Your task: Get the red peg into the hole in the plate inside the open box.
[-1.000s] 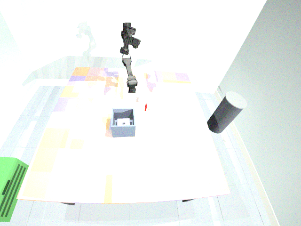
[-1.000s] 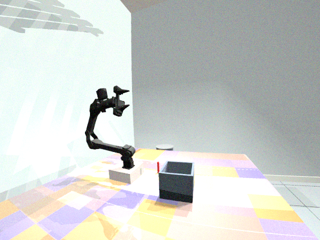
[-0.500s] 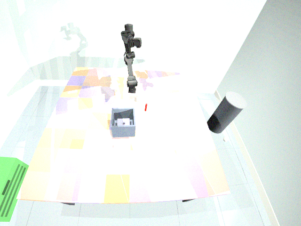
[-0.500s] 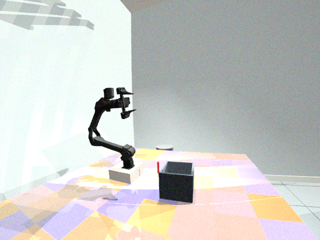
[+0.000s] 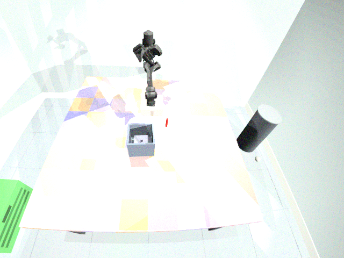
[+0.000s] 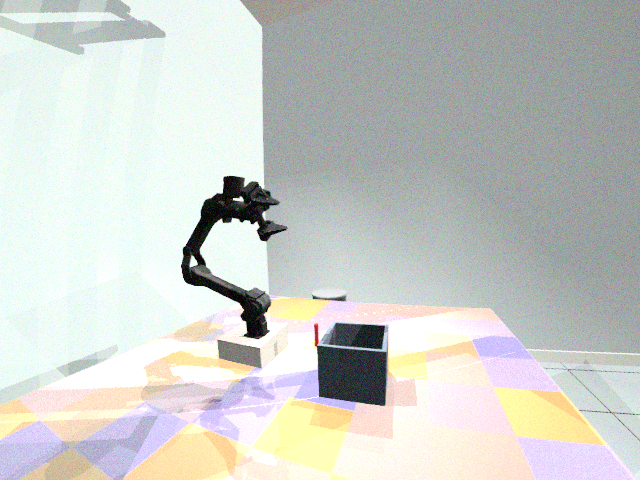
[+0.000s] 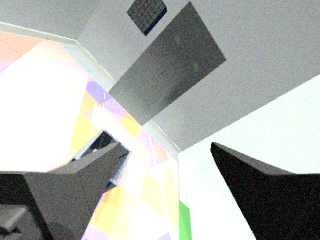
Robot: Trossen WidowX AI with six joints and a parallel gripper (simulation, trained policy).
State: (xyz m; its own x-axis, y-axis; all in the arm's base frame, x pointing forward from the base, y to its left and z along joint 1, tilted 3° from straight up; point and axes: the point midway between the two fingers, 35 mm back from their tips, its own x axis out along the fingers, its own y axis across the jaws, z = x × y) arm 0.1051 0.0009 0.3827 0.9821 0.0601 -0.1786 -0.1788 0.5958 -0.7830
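Right now the red peg is 410 mm below my gripper tip, 150 mm to the left of it and 10 mm ahead of it. Round my gripper tip: light plate (400 mm below, 210 mm ahead).
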